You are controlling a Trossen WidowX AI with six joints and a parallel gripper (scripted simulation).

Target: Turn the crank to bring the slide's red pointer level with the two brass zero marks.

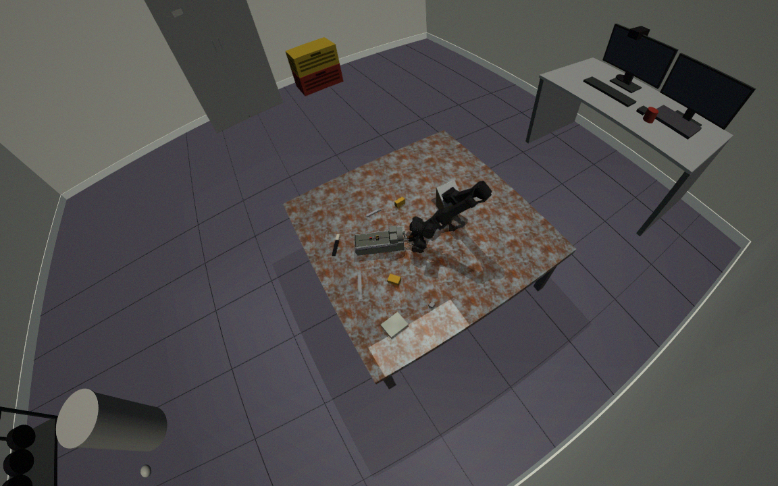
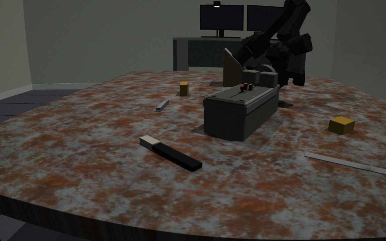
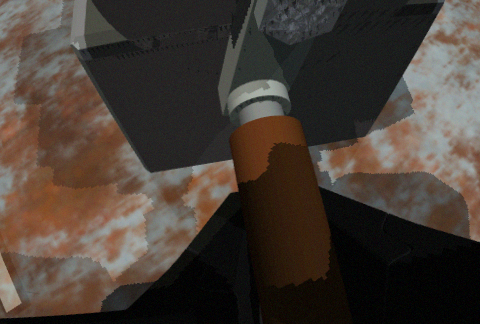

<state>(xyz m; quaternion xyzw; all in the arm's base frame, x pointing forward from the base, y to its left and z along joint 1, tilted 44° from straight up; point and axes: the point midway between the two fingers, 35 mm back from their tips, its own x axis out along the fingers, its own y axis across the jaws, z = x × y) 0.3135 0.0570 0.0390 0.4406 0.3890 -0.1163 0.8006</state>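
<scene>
Right now my gripper tip is 10 mm past the brown crank handle, 10 mm to the right of it and 30 mm below it. Also, from my gripper tip: red pointer 170 mm ahead, 110 mm to the right, 50 mm above; then small grey bar 30 mm ahead, 310 mm to the right, 30 mm below; then grey strip 360 mm ahead, 60 mm to the left, 30 mm below.
</scene>
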